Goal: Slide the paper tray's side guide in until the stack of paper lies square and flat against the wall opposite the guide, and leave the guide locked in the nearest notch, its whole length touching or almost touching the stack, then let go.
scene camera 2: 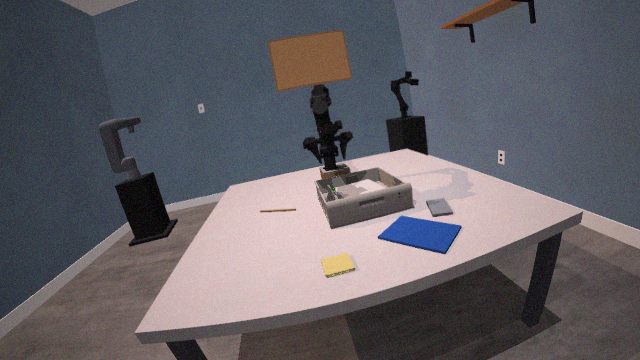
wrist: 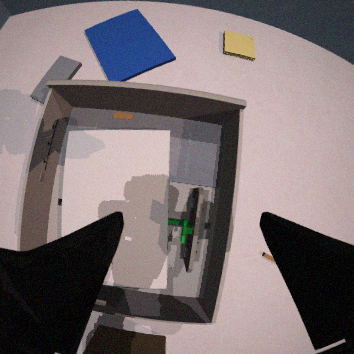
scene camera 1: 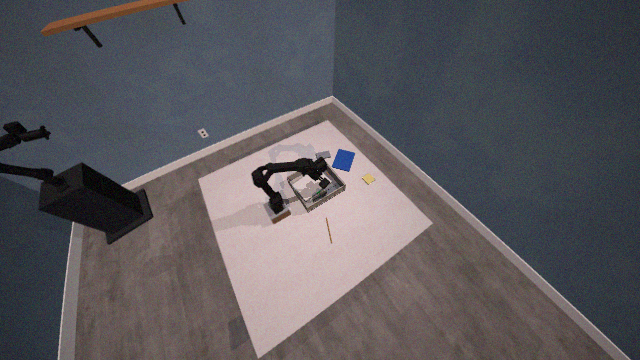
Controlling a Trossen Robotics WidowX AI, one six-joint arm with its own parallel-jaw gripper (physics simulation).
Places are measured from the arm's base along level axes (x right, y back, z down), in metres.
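Pixels of known places: gripper, fingertip midpoint: (scene camera 2: 333, 161) (wrist: 192, 219) (scene camera 1: 321, 180); arm's base at its link origin: (scene camera 2: 330, 168) (scene camera 1: 277, 208).
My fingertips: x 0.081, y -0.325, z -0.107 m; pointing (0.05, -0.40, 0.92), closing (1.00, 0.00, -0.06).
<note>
Ahead of a thing's pixels: the offset from my fingertips to its middle.
The grey paper tray @(dx -0.080, dy -0.011, dz +0.143 m) (scene camera 1: 327, 200) (scene camera 2: 370, 204) (wrist: 229, 200) stands on the table. The white paper stack @(dx -0.104, dy +0.008, dz +0.161 m) (scene camera 1: 301, 185) (scene camera 2: 369, 185) (wrist: 117, 155) lies in it, near the left wall in the wrist view, with a narrow strip between them; shadows cover part of it. The side guide @(dx +0.011, dy +0.034, dz +0.147 m) (scene camera 2: 330, 195) (wrist: 195, 230), a dark upright plate with a green part @(dx +0.001, dy +0.032, dz +0.147 m) (wrist: 185, 230) on its stack side, stands near the right wall there, with a visible gap to the stack. My gripper (scene camera 1: 322, 180) (scene camera 2: 332, 160) (wrist: 192, 219) is open and empty, above the tray, its fingertips either side of the guide in the wrist view.
A blue folder or book @(dx -0.122, dy -0.357, dz +0.186 m) (scene camera 1: 343, 160) (scene camera 2: 420, 234) (wrist: 130, 45), a grey flat box @(dx -0.277, dy -0.261, dz +0.185 m) (scene camera 2: 439, 207) (wrist: 56, 77) and a yellow note pad @(dx +0.146, dy -0.365, dz +0.185 m) (scene camera 1: 368, 179) (scene camera 2: 338, 265) (wrist: 239, 45) lie beyond the tray. A pencil @(dx +0.240, dy +0.147, dz +0.187 m) (scene camera 1: 329, 230) (scene camera 2: 278, 210) (wrist: 269, 257) lies beside it.
</note>
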